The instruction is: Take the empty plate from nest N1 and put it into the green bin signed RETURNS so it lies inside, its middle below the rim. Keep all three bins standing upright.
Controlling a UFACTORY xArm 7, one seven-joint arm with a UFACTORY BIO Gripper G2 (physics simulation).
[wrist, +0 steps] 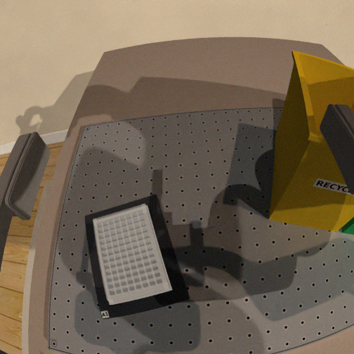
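Observation:
The white plate, with its grid of small wells, lies in the black nest at the lower left of the wrist view. It looks flat and a little turned. A small A1 tag shows at the nest's lower left corner; no N1 sign is readable. My gripper is open and empty, its fingers wide apart at the left and right edges, above the board and the plate. A small corner of the green bin shows at the right edge; its sign and opening are out of view.
The yellow bin, with a partly hidden RECYCLE sign, stands upright at the right, next to the green bin. My right finger covers part of it. The grey perforated board lies under the nest and bins. A beige wall is behind the table, wooden floor at the left.

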